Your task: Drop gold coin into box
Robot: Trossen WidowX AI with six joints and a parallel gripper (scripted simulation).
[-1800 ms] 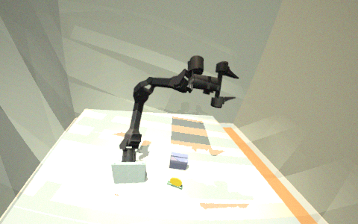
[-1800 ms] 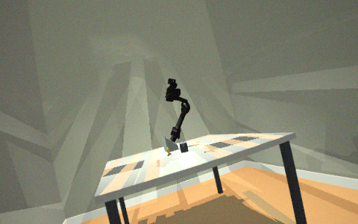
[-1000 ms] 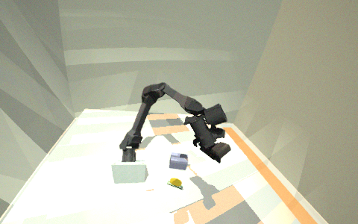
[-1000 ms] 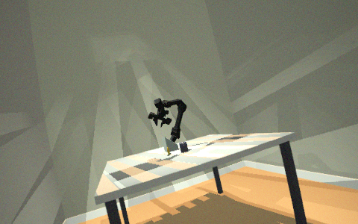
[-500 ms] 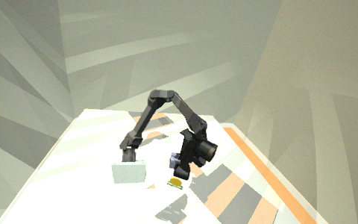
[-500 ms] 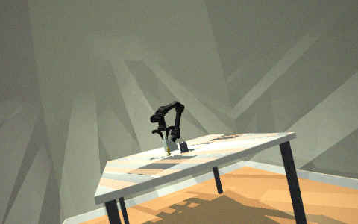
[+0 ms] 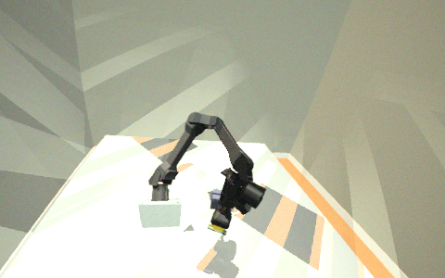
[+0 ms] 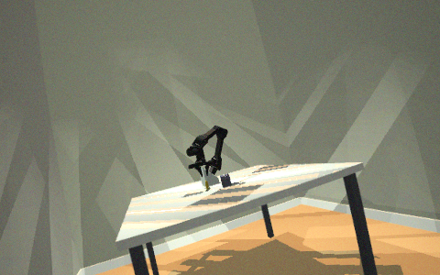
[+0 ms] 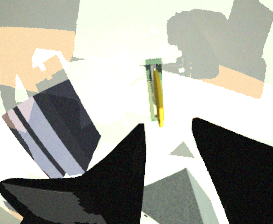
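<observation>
Right now my gripper tip is 60 mm above the gold coin.
</observation>
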